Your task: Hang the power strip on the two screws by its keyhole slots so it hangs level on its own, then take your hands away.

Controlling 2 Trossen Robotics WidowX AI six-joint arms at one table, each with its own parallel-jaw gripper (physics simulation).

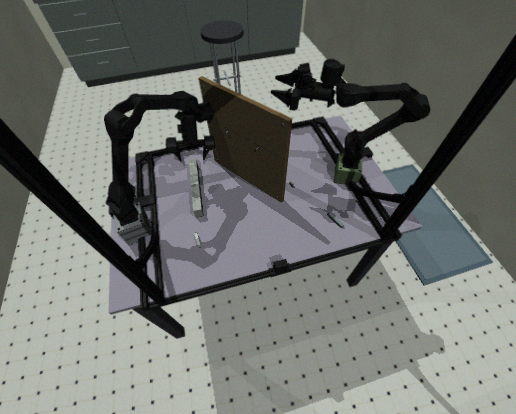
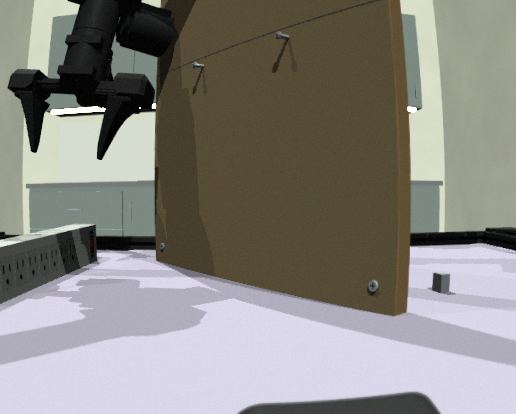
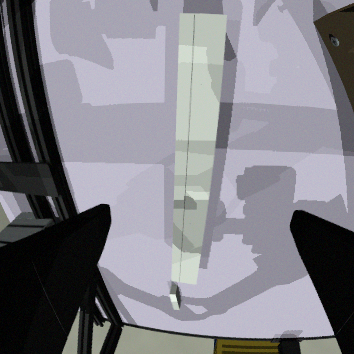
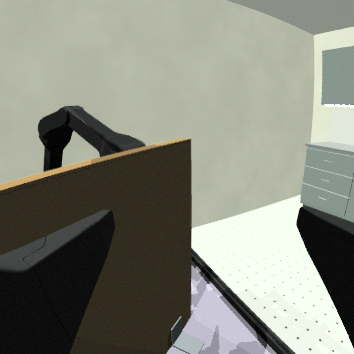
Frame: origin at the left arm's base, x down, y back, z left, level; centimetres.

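Seen in the pictures: left gripper, fingertip midpoint: (image 1: 192, 160) (image 2: 65, 155) (image 3: 203, 216); right gripper, fingertip midpoint: (image 1: 273, 84) (image 4: 207, 218); left arm's base, link origin: (image 1: 128, 216); right arm's base, link origin: (image 1: 350, 162).
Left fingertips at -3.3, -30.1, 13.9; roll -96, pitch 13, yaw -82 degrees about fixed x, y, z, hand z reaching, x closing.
Offsets run from my left fingertips to a thing's top centre, as dx, dy, dz.
The long pale power strip @[+8.9, +2.2, -3.9] (image 1: 196, 190) (image 2: 45, 255) (image 3: 197, 125) lies on the table, its outlet face turned sideways toward the board and its red switch at the far end. The upright brown board @[-28.1, -20.6, -8.0] (image 1: 245, 115) (image 2: 300, 175) (image 4: 155, 200) carries two bare protruding screws, one screw @[-10.7, -15.9, -1.8] (image 1: 227, 132) (image 2: 198, 65) and the other screw @[-10.7, -22.6, -15.5] (image 1: 257, 148) (image 2: 282, 35). My left gripper (image 1: 192, 157) (image 2: 67, 154) (image 3: 203, 216) is open and empty, pointing down above the strip. My right gripper (image 1: 275, 85) (image 4: 207, 218) is open and empty, high behind the board. Keyhole slots do not show.
A small pale block @[+11.9, +9.5, -28.9] (image 1: 197, 239) (image 3: 175, 296) lies near the strip's near end. A small grey block @[+12.1, -37.2, -19.7] (image 1: 292, 184) (image 2: 441, 283) lies right of the board, and a thin grey piece @[+12.7, -44.2, -44.1] (image 1: 335, 219) lies farther right. Black rails edge the table.
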